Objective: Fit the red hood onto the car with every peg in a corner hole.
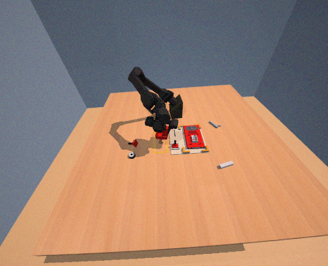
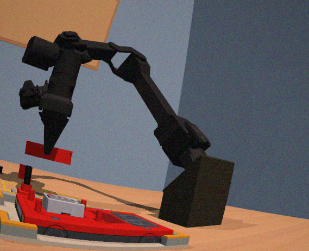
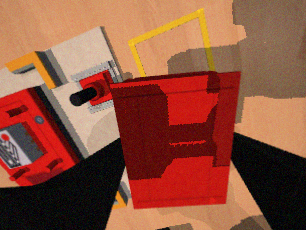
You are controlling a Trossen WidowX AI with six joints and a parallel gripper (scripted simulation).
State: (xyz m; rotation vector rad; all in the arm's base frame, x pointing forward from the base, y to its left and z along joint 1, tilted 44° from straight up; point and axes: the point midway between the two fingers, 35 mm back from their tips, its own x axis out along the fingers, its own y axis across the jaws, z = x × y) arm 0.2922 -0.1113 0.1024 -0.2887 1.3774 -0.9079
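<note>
Right now my gripper tip is 5 cm short of the grey engine block, 20 cm to the right of it and 6 cm above it. Round my gripper tip: black wheel: 7 cm ahead, 21 cm to the right, 8 cm below; white jig plate: 1 cm ahead, 17 cm to the left, 8 cm below; red hood: 1 cm above.
</note>
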